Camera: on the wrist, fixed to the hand. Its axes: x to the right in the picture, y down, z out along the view.
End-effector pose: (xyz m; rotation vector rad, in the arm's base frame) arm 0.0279 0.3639 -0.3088 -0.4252 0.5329 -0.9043
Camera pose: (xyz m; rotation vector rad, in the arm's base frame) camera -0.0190 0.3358 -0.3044 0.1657 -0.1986 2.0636
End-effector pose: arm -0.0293 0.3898 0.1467 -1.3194 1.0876 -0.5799
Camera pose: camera -0.0437 0.3678 0.1948 0.8360 0.8743 1.9726
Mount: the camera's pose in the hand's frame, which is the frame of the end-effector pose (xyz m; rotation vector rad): -0.0016 -0.0471 -0.0281 -0.0641 -1.0514 2.9042
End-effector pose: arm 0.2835 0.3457 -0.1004 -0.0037 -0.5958 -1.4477
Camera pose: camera 0.2505 0.3302 -0.1414 -1.1620 -0.5541 1.5313
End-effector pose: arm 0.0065 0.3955 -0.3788 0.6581 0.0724 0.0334
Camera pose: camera 0.0031 0.3753 -0.4297 0.0858 -1.9282 2.4071
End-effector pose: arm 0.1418 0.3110 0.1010 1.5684 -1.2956 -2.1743
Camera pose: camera 0.1818 0.3254 0.0663 -1.5226 -1.2251 -0.3069
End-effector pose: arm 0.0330 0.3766 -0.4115 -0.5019 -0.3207 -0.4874
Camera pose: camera 0.0122 0.3262 -0.4176 -0.7127 -0.2374 2.6565
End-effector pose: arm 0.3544 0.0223 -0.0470 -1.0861 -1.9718 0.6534
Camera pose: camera 0.3562 -0.0009 0.0027 1.5942 -0.5881 -1.2091
